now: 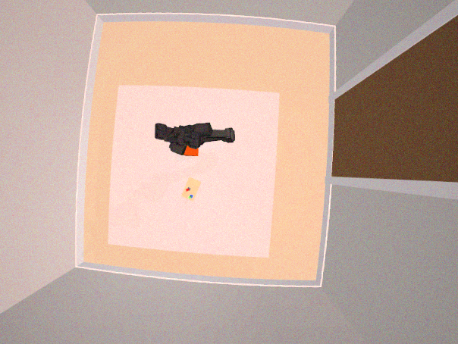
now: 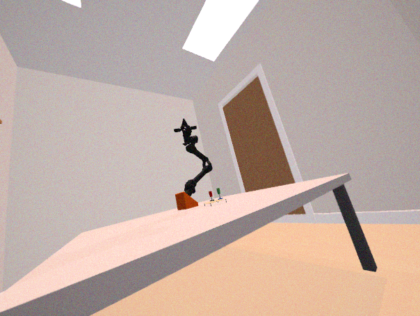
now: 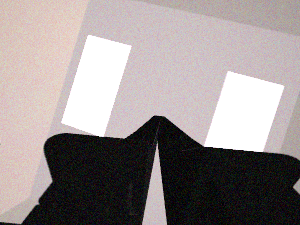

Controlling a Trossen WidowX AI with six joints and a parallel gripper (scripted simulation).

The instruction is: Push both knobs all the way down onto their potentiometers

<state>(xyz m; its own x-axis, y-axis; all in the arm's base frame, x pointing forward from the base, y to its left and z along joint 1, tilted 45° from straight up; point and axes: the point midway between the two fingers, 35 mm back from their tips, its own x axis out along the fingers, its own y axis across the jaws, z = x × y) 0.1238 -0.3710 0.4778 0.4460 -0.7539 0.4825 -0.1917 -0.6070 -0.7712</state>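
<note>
The red knob is 640 mm below my gripper tip, 240 mm ahead of it and 60 mm to the right of it. Round my gripper tip: green knob: 640 mm below, 300 mm ahead, 40 mm to the right.
</note>
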